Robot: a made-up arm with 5 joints.
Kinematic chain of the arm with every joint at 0, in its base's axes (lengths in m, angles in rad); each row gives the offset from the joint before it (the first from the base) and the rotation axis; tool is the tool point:
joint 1: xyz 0 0 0.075 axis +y
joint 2: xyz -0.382 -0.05 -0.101 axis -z
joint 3: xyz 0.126 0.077 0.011 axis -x
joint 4: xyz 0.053 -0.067 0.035 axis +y
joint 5: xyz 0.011 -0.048 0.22 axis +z
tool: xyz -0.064 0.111 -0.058
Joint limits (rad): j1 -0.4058..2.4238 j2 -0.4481..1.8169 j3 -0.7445..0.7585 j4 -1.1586..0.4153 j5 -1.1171..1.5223
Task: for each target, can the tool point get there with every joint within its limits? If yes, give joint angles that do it. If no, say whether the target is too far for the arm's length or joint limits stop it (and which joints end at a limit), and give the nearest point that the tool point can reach.
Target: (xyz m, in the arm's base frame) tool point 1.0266 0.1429 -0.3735
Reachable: no: too far | nearest point 0.3529 0.1043 0.1295 | short by 0.842 m
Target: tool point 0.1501 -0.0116 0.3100
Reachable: yes | joints 2.1551 1.0394 0.3752 -0.9364 -0.0310
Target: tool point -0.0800 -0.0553 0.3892
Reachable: yes | joints 1.1835 0.4792 -0.4266 -0.6665 -0.2098
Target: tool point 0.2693 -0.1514 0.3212
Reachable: yes | joints 2.2083 0.7477 -0.4417 0.0548 0.5504
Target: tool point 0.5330 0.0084 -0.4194
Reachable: no: joint limits stop it (at a limit: joint 1, joint 3, joint 4, joint 5) | nearest point 0.2785 -0.0156 0.0626 | short by 0.546 m
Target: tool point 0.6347 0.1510 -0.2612
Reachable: no: joint limits stop it (at a limit: joint 1, joint 4, joint 5) | nearest point 0.3441 0.1012 0.1187 | short by 0.481 m
